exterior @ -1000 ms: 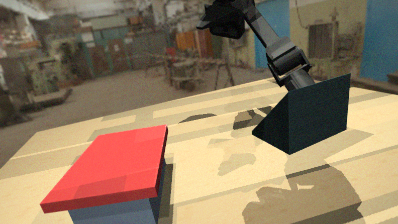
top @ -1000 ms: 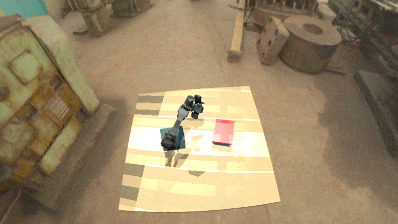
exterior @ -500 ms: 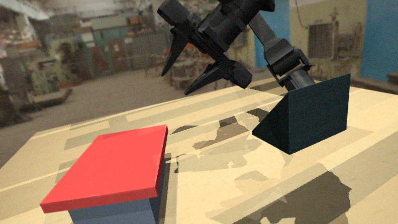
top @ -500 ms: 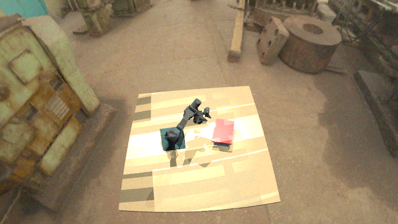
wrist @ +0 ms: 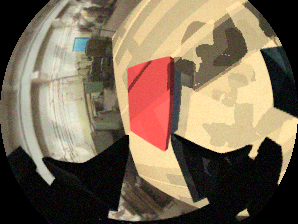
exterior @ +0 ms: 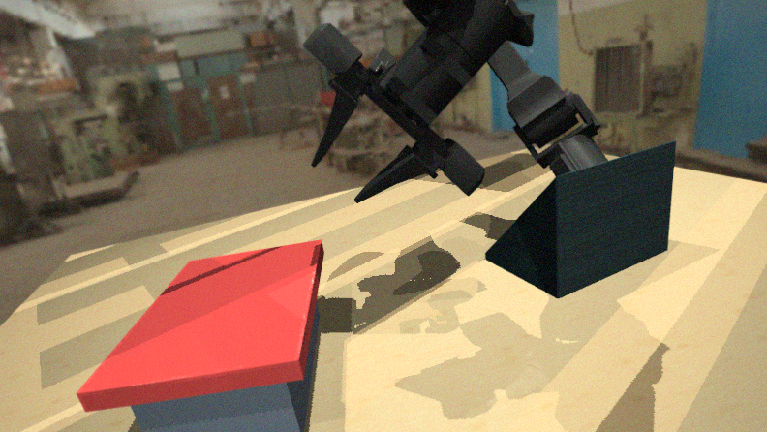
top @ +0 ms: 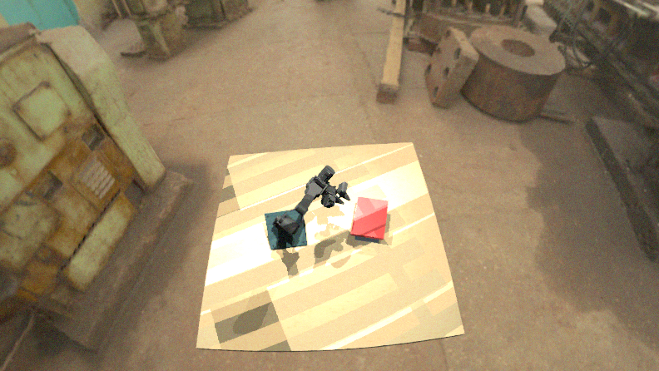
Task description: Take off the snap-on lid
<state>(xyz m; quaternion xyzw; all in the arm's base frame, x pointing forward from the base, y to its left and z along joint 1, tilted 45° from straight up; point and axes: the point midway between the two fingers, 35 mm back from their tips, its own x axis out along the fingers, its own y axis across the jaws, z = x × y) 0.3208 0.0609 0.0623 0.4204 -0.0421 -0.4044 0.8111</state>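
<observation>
My gripper tip is 110 mm short of the red lid, 50 mm to the left of it and 100 mm above it. Round my gripper tip: storage box (110 mm ahead, 50 mm to the right, 150 mm below).
</observation>
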